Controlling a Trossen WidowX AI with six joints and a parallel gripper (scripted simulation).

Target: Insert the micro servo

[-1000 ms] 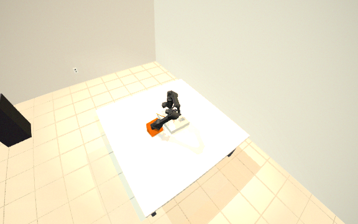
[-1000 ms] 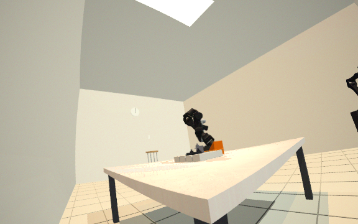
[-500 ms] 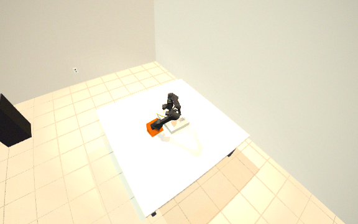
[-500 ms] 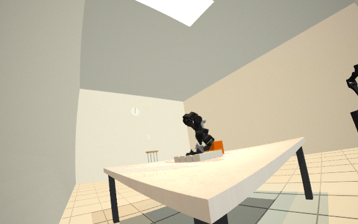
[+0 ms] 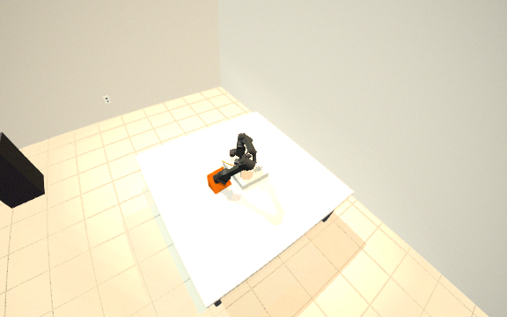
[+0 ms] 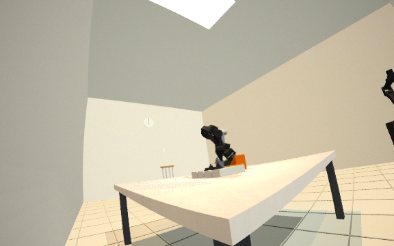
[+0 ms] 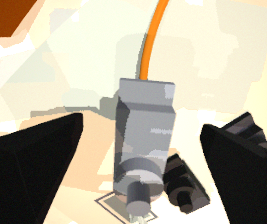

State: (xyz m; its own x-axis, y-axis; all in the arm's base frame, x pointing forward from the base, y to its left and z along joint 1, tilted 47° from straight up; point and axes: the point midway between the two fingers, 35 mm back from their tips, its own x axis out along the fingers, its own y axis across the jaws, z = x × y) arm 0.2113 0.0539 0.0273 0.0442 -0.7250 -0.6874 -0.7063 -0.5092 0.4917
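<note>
The white robot deck is 7 cm below my gripper tip and 2 cm to the right of it.
</note>
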